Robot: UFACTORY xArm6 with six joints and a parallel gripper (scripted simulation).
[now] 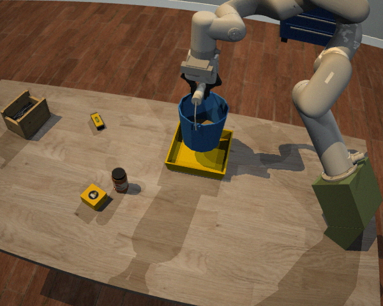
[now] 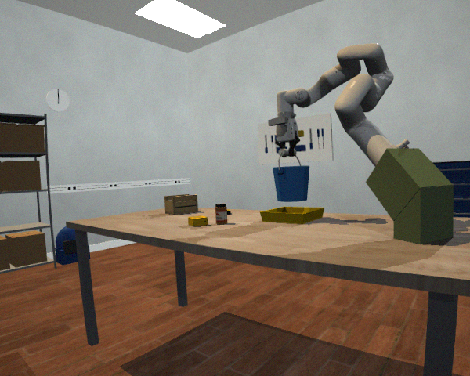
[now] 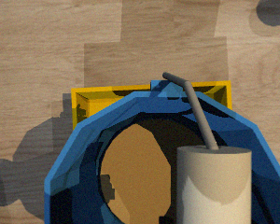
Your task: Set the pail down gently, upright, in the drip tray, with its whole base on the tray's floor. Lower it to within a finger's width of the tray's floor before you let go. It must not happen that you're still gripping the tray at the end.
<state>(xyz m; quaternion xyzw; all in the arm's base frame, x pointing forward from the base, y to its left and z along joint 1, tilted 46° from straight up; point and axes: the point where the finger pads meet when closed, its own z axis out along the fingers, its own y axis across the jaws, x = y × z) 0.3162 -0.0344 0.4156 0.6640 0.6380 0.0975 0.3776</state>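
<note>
My hand is 10 mm past the blue pail and 90 mm above it. Also, from my hand: pail handle: 10 mm behind, 30 mm below; then yellow drip tray: 20 mm behind, 300 mm below.
</note>
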